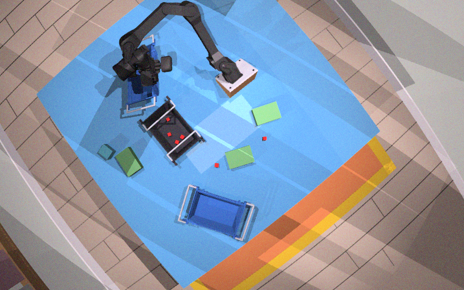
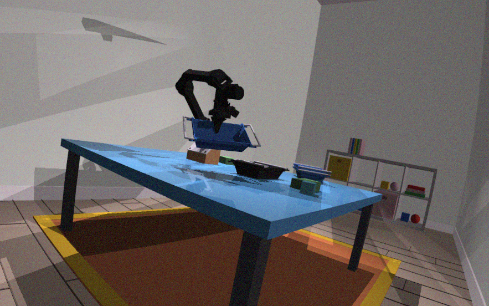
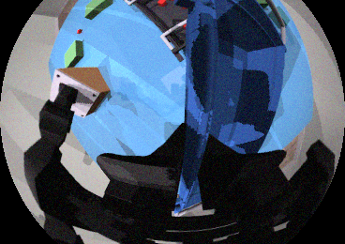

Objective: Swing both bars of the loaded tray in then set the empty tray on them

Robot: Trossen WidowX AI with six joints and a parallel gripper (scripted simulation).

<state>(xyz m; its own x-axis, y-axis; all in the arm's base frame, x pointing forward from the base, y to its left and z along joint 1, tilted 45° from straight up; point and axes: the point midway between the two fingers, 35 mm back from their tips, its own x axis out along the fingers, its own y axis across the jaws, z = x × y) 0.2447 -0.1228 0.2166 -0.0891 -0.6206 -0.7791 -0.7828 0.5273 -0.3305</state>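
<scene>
The blue plastic tray is 60 mm ahead of my gripper tip and 40 mm to the right of it. The rest, counted from my gripper tip: teal cube 440 mm ahead, 140 mm below, 60 mm to the left.
</scene>
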